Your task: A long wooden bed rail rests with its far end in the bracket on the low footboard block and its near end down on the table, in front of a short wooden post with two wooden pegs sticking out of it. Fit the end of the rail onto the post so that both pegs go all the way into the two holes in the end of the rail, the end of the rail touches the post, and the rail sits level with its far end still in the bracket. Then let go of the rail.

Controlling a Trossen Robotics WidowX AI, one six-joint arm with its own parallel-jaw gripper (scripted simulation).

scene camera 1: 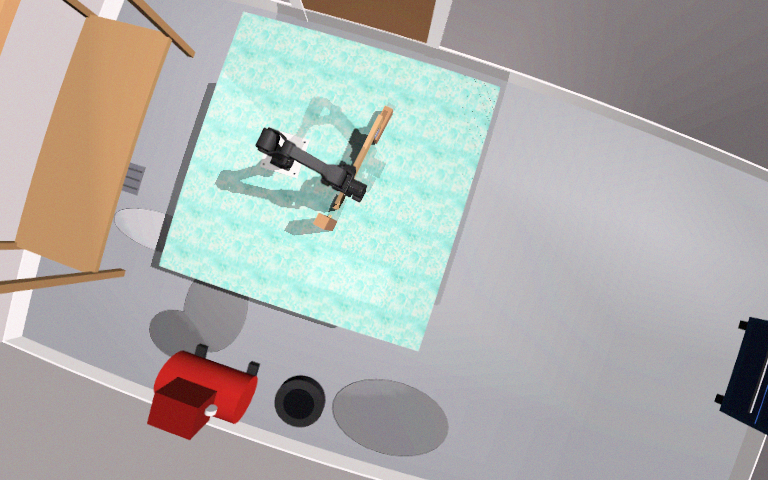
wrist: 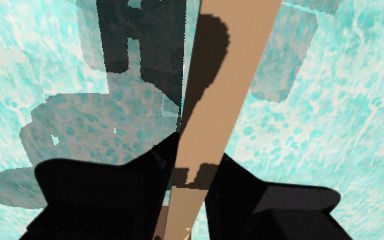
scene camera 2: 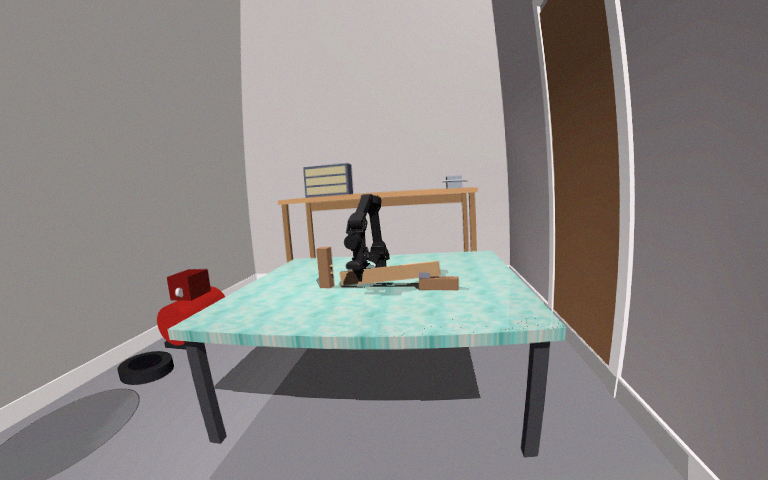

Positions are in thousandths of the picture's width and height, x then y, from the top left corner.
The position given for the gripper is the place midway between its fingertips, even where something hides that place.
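Note:
The wrist view shows the gripper (wrist: 493, 577) together with a wooden rail (wrist: 592, 206). In scene camera 2 the wooden rail (scene camera 2: 532, 566) can be seen as well.

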